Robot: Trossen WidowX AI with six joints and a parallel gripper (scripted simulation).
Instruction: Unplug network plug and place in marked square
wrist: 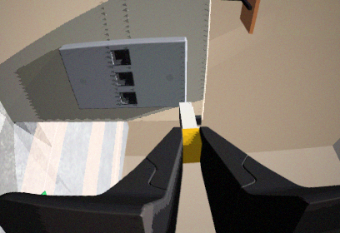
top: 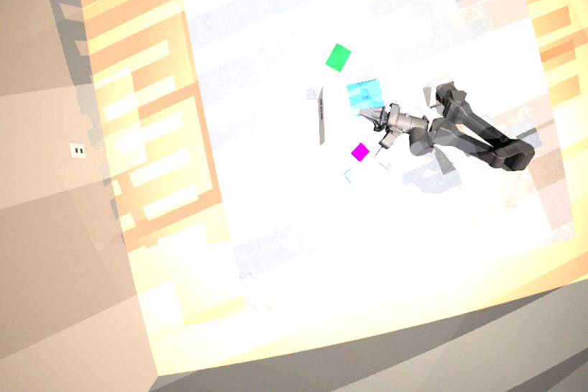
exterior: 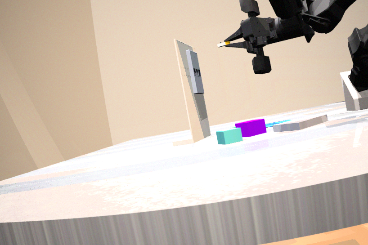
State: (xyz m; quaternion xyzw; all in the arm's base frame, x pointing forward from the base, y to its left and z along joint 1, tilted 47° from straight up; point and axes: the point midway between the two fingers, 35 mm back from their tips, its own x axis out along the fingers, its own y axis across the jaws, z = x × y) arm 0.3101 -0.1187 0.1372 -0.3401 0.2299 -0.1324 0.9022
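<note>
The blue marked square is 9 cm behind my gripper tip, 6 cm to the right of it and 23 cm below it. Round my gripper tip: purple block 1 cm behind, 12 cm to the left, 21 cm below; then upright panel 10 cm ahead, 4 cm to the right, 12 cm below; then network plug right at my gripper tip.
</note>
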